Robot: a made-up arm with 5 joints. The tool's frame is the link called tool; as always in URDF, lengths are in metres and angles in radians. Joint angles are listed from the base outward.
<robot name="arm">
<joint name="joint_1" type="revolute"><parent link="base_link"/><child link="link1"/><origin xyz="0.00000 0.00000 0.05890"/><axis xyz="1 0 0"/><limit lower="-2.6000" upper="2.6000"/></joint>
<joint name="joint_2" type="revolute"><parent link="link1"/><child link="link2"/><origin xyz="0.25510 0.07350 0.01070"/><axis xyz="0 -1 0"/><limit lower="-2.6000" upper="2.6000"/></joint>
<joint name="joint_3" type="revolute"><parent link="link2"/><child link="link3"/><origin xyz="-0.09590 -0.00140 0.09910"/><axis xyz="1 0 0"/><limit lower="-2.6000" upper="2.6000"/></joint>
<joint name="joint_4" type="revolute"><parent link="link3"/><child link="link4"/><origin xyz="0.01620 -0.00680 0.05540"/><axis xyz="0 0 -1"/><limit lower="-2.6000" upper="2.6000"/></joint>
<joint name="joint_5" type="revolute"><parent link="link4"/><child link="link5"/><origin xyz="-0.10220 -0.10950 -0.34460"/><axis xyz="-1 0 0"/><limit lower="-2.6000" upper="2.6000"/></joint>
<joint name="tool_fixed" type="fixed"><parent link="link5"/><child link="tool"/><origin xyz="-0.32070 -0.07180 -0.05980"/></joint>
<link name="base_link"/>
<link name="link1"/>
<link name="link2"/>
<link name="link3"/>
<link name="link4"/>
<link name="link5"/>
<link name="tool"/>
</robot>
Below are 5 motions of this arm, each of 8 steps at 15 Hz.
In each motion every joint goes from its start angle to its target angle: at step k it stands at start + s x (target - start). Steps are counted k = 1, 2, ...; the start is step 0. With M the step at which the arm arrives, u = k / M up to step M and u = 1 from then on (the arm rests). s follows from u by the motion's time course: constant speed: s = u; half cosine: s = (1 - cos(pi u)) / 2; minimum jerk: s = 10 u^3 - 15 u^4 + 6 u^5.
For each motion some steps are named. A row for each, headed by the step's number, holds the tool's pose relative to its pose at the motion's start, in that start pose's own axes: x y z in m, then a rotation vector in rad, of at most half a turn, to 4 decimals.
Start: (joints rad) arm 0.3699 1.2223 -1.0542 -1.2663 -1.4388
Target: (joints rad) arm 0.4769 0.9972 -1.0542 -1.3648 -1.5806
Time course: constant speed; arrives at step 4
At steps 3, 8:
3: 0.0052 0.0006 0.0409 0.2566 0.1847 0.0083
8: 0.0095 -0.0026 0.0541 0.3417 0.2468 0.0121

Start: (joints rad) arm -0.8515 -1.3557 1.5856 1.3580 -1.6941
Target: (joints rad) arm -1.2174 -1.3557 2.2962 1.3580 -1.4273
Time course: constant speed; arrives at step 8
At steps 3, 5, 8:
3: -0.0594 0.0596 -0.0592 0.0802 0.0049 -0.2041
5: -0.0893 0.1105 -0.0817 0.1316 0.0391 -0.3392
8: -0.1171 0.1949 -0.0862 0.2031 0.1358 -0.5338

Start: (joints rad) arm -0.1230 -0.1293 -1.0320 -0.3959 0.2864
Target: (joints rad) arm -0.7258 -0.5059 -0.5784 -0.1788 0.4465
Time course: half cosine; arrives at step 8
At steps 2, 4, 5, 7, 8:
2: -0.0040 -0.0093 0.0291 -0.0274 0.0421 0.0203
4: -0.0162 -0.0188 0.1120 -0.0886 0.1700 0.0568
5: -0.0227 -0.0156 0.1641 -0.1204 0.2539 0.0671
7: -0.0286 0.0004 0.2456 -0.1658 0.3883 0.0681
8: -0.0290 0.0038 0.2577 -0.1723 0.4085 0.0668

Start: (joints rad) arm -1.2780 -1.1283 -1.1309 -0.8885 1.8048
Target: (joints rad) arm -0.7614 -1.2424 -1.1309 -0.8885 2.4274
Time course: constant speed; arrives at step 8
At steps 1, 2, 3, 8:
1: 0.0103 0.0243 -0.0099 -0.0970 -0.0228 -0.0591
2: 0.0219 0.0482 -0.0198 -0.1947 -0.0412 -0.1196
3: 0.0347 0.0715 -0.0298 -0.2929 -0.0553 -0.1815
8: 0.1181 0.1787 -0.0819 -0.7863 -0.0577 -0.5078

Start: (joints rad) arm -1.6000 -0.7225 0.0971 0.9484 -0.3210
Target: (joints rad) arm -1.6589 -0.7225 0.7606 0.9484 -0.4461
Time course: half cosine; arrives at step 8
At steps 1, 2, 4, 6, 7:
1: -0.0074 0.0077 0.0031 0.0186 0.0176 -0.0075
2: -0.0277 0.0298 0.0133 0.0719 0.0674 -0.0291
4: -0.0862 0.1014 0.0583 0.2469 0.2271 -0.1036
6: -0.1306 0.1695 0.1197 0.4235 0.3828 -0.1841
7: -0.1410 0.1892 0.1414 0.4778 0.4298 -0.2099

